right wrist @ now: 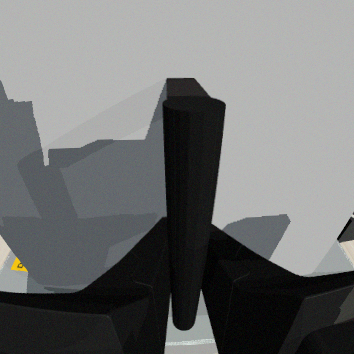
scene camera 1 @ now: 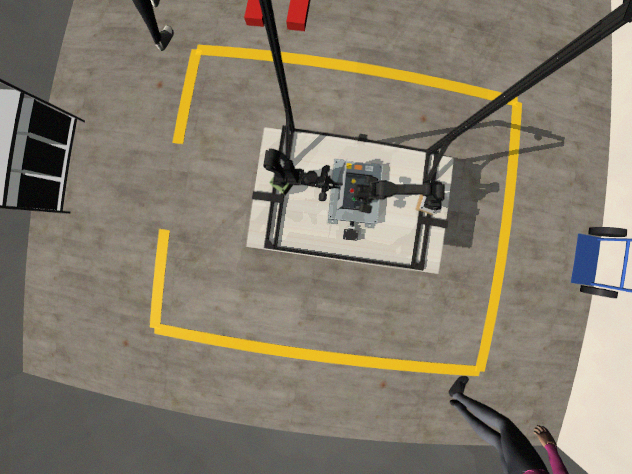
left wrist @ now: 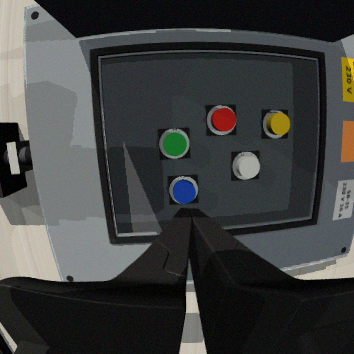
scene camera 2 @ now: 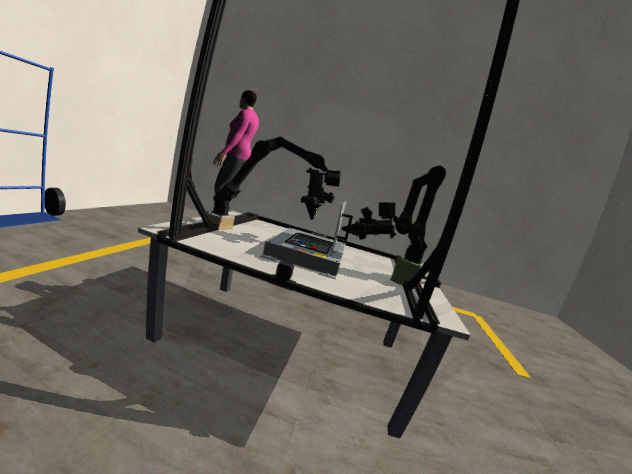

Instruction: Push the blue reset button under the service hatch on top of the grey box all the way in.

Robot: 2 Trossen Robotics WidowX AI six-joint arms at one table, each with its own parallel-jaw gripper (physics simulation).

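The grey box (scene camera 1: 375,217) (scene camera 2: 301,259) (left wrist: 60,200) lies on the table with its service hatch (scene camera 2: 339,224) (right wrist: 280,125) standing upright. The blue button (left wrist: 184,191) sits in a silver ring inside the opening; how deep it stands is hard to tell. My left gripper (scene camera 2: 312,218) (left wrist: 187,216) is shut and empty, pointing down above the box. In the left wrist view its tips appear just below the blue button. My right gripper (scene camera 2: 345,228) (right wrist: 180,224) is shut on the hatch's black handle (right wrist: 192,165).
Green (left wrist: 174,144), red (left wrist: 223,120), white (left wrist: 246,166) and yellow (left wrist: 278,124) buttons share the recess. A black part (scene camera 1: 350,233) (left wrist: 12,159) sticks out from the box's side. A frame surrounds the table (scene camera 1: 306,229). A person (scene camera 1: 502,428) (scene camera 2: 242,135) stands beyond it.
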